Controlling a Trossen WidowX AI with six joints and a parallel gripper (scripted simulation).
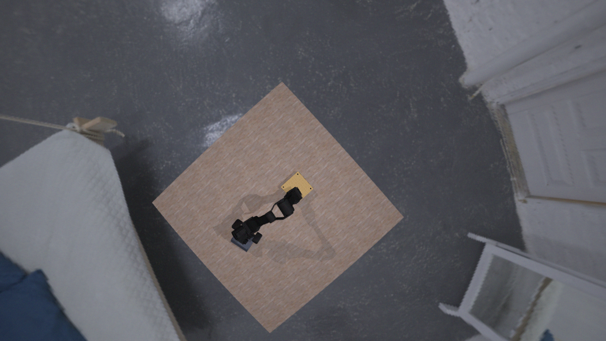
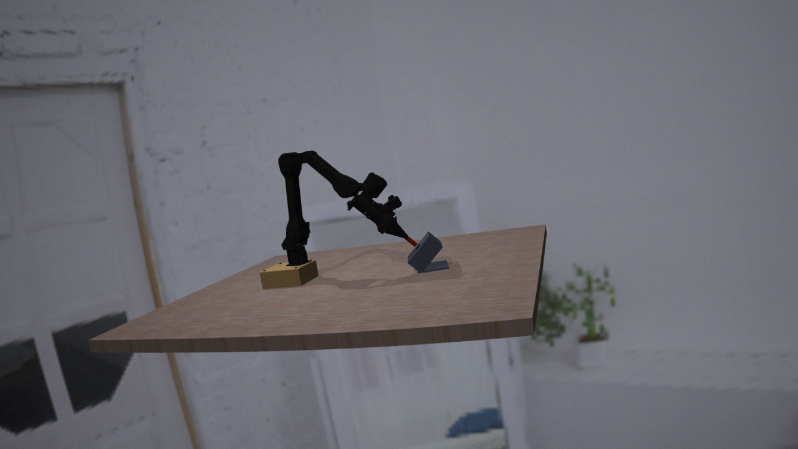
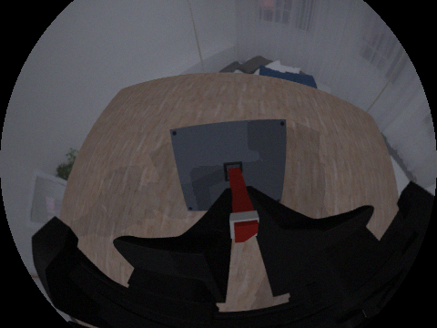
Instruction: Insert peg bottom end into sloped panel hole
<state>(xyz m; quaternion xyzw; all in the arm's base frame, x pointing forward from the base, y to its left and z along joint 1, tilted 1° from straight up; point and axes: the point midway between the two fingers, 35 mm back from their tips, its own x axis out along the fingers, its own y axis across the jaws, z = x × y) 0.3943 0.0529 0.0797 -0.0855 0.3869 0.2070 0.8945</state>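
The grey sloped panel lies 4 cm ahead of my gripper tip, 2 cm to the left of it and 6 cm below it. From my gripper tip the other things lie so: red peg (1 cm behind, 1 cm above).
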